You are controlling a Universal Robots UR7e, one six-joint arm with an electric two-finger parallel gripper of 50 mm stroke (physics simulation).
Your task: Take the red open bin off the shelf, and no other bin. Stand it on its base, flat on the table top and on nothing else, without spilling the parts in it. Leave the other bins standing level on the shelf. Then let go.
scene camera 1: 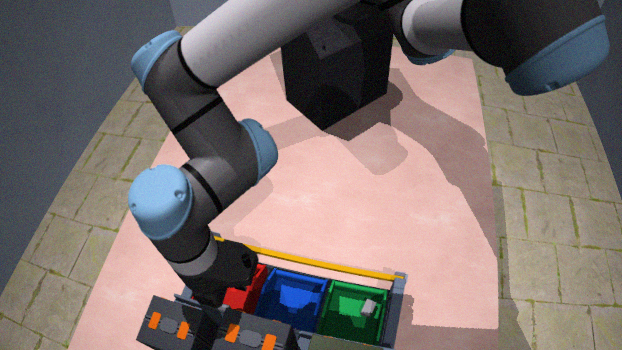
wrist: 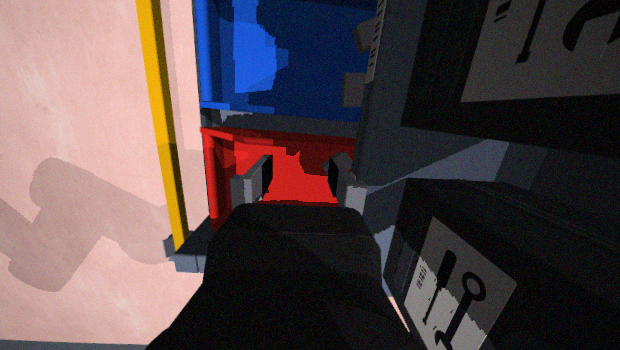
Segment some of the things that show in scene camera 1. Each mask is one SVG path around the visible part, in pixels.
My gripper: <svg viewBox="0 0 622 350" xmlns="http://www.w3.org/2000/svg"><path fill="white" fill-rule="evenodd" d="M247 287L236 287L235 289L246 292ZM179 277L192 290L193 297L200 304L224 312L226 307L232 309L230 305L223 304L228 287L205 280L197 282L186 281Z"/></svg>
A red open bin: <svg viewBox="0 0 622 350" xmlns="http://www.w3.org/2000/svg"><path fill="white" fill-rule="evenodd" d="M266 265L257 265L251 286L246 286L246 292L228 287L223 304L230 305L232 309L254 315L263 284L268 274Z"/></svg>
A green bin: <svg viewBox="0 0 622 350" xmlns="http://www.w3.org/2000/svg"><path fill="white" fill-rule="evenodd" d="M332 280L317 334L378 346L386 309L387 290ZM367 299L377 302L370 318L360 315Z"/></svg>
A blue bin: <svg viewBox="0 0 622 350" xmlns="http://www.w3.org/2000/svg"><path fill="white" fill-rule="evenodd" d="M274 268L263 284L254 315L290 324L292 328L315 333L328 280Z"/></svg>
A yellow bar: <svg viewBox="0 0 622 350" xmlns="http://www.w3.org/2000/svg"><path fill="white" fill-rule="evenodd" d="M244 244L260 255L317 268L393 282L395 277L404 279L402 276L312 260Z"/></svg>
